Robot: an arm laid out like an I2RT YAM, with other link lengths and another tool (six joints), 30 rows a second.
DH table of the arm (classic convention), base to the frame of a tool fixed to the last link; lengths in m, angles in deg. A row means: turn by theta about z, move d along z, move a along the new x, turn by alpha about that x. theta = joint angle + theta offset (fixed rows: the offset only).
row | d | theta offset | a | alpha
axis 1 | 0.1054 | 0.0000 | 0.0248 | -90.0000
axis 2 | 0.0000 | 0.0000 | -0.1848 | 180.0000
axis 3 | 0.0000 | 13.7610 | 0.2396 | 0.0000
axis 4 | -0.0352 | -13.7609 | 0.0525 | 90.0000
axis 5 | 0.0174 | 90.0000 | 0.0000 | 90.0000
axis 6 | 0.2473 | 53.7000 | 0.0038 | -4.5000
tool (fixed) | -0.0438 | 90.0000 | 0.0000 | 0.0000
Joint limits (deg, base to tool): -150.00..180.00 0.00..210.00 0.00..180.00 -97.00..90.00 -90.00..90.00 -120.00..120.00
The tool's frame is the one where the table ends.
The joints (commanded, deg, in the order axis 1, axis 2, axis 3, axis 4, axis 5, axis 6), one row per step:
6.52 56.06 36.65 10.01 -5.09 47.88
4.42 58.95 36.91 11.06 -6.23 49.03
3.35 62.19 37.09 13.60 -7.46 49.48
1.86 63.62 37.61 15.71 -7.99 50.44
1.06 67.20 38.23 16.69 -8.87 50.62
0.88 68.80 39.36 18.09 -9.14 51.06
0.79 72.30 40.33 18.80 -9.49 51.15
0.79 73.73 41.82 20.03 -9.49 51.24
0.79 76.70 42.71 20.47 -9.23 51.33
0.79 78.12 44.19 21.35 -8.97 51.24
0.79 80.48 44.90 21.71 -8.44 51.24
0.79 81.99 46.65 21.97 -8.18 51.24
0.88 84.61 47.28 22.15 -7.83 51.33
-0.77 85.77 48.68 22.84 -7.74 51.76
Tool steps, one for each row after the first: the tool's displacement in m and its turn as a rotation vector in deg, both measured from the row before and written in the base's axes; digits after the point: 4 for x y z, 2 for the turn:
0.0073 -0.0103 -0.0127 1.16 1.81 -1.18
0.0071 -0.0029 -0.0096 0.64 0.62 0.05
0.0065 -0.0087 0.0035 1.08 -1.02 -1.15
0.0056 -0.0027 -0.0156 0.30 2.01 0.03
0.0055 -0.0003 0.0040 0.50 -0.85 0.00
0.0051 0.0006 -0.0141 0.13 1.84 0.23
0.0062 0.0001 0.0071 0.10 -1.27 -0.02
0.0043 -0.0008 -0.0128 0.01 1.65 -0.27
0.0060 -0.0008 0.0052 -0.13 -0.96 -0.23
0.0035 -0.0018 -0.0105 -0.14 1.29 -0.52
0.0060 -0.0008 0.0038 -0.05 -0.50 -0.25
0.0026 -0.0005 -0.0144 -0.03 1.82 -0.27
0.0073 -0.0138 0.0051 0.39 -0.87 -1.85

